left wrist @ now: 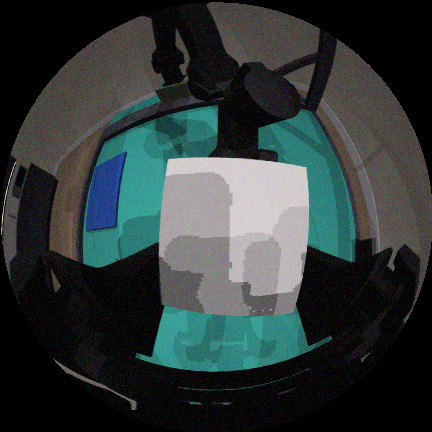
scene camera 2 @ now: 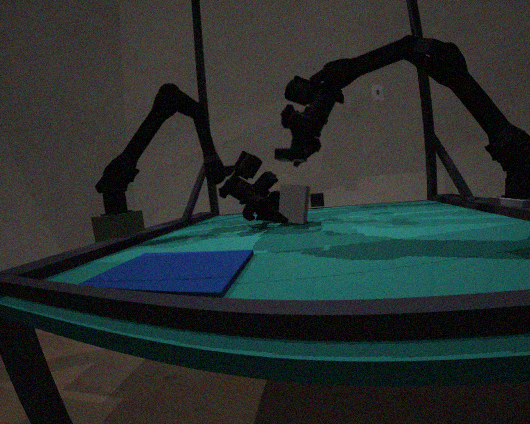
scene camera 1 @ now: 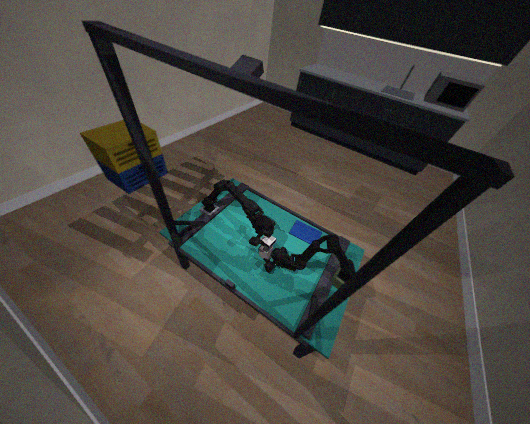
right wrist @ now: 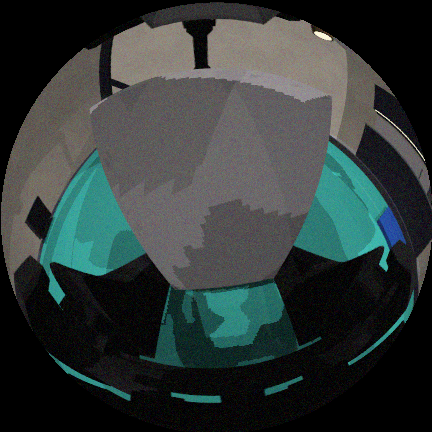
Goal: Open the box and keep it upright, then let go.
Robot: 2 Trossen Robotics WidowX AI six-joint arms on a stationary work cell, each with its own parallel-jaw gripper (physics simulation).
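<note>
The grey box stands upright on the teal table top, near the middle. My right gripper is low at its side and shut on the box. The whitish lid is off the box. My left gripper is shut on the lid and holds it above the box, with a visible gap between them in scene camera 2. The lid is dark and hard to make out there. The inside of the box is hidden.
A flat blue panel lies on the table to one side of the box. Dark frame posts and a top beam surround the work cell. Yellow and blue crates stand on the floor beyond.
</note>
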